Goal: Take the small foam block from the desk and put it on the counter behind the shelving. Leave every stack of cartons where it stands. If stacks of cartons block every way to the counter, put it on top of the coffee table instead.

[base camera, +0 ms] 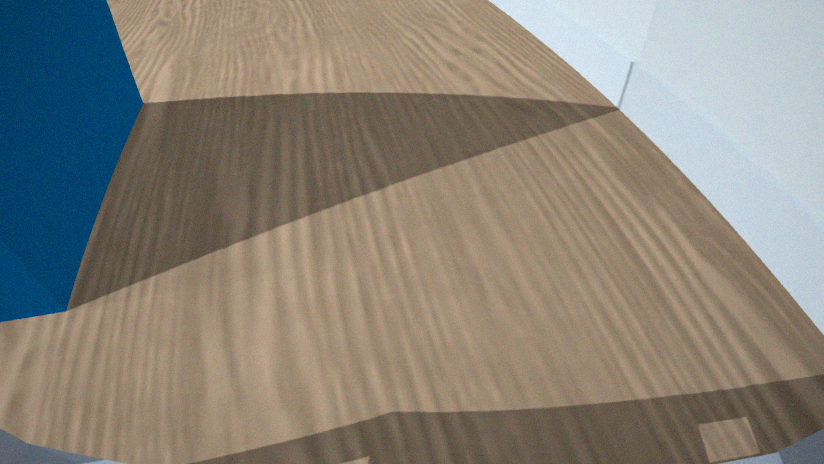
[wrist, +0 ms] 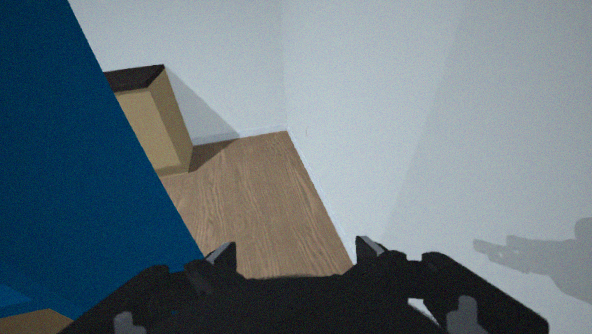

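Observation:
My gripper is open, with floor showing between its fingertips; no foam block shows between them. The blue shelving rises on the left in both views as a flat end panel. Past its edge in the wrist view stands a tan, box-shaped unit with a dark top, which looks like the counter. The shelving hides its left part. The foam block, the desk, the coffee table and stacks of cartons do not show in either view.
A strip of wood floor runs between the shelving and the pale wall on the right, leading to a wall corner beside the tan unit. The arm's shadow falls on the right wall. A brown surface shows at lower left.

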